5 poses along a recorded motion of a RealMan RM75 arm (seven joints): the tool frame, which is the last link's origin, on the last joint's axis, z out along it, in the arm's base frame.
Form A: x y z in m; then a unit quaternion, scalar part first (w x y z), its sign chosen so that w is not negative.
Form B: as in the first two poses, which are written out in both.
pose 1, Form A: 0.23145 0.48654 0.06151 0.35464 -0.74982 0.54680 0.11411
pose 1, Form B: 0.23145 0.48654 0.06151 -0.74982 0.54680 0.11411 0.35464
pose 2, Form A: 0.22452 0.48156 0.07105 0.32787 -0.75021 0.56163 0.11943
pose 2, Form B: 0.22452 0.48156 0.07105 -0.75021 0.56163 0.11943 0.32787
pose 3, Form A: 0.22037 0.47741 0.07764 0.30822 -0.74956 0.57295 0.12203
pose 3, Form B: 0.22037 0.47741 0.07764 -0.74956 0.57295 0.12203 0.30822
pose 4, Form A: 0.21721 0.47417 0.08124 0.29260 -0.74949 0.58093 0.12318
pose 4, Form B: 0.21721 0.47417 0.08124 -0.74949 0.58093 0.12318 0.29260
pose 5, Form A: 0.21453 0.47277 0.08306 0.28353 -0.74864 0.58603 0.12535
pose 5, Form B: 0.21453 0.47277 0.08306 -0.74864 0.58603 0.12535 0.28353
